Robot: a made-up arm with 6 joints. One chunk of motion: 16 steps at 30 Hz.
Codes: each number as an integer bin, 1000 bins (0 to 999) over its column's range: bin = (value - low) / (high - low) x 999, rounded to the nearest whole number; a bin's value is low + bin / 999 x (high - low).
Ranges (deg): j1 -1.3..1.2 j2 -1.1..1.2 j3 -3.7..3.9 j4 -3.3..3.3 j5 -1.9..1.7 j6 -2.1..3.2
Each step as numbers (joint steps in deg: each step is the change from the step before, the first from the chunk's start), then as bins.
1 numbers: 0.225 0.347 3.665 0.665 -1.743 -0.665
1 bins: 609 629 968 600 44 270
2 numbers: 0.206 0.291 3.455 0.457 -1.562 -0.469
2 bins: 602 604 941 569 94 307
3 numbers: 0.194 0.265 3.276 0.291 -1.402 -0.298
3 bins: 597 593 917 544 138 340
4 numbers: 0.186 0.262 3.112 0.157 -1.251 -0.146
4 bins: 594 592 895 523 180 368
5 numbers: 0.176 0.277 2.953 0.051 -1.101 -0.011
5 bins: 590 598 875 507 222 394
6 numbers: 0.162 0.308 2.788 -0.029 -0.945 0.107
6 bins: 584 612 853 495 265 416
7 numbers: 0.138 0.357 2.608 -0.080 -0.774 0.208
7 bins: 575 633 829 487 312 435
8 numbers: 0.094 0.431 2.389 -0.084 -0.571 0.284
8 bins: 557 665 800 487 369 449
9 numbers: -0.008 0.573 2.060 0.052 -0.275 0.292
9 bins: 516 727 757 507 451 451
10 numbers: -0.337 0.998 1.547 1.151 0.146 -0.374
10 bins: 385 911 690 674 568 325
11 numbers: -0.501 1.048 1.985 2.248 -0.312 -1.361
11 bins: 319 933 747 840 441 139
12 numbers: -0.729 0.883 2.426 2.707 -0.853 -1.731
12 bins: 228 861 805 909 291 70
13 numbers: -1.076 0.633 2.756 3.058 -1.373 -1.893
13 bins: 90 753 849 962 146 39
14 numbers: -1.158 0.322 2.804 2.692 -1.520 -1.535
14 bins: 57 618 855 907 105 106
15 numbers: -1.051 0.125 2.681 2.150 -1.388 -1.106
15 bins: 100 532 839 825 142 187
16 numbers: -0.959 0.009 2.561 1.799 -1.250 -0.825
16 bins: 136 482 823 772 180 240
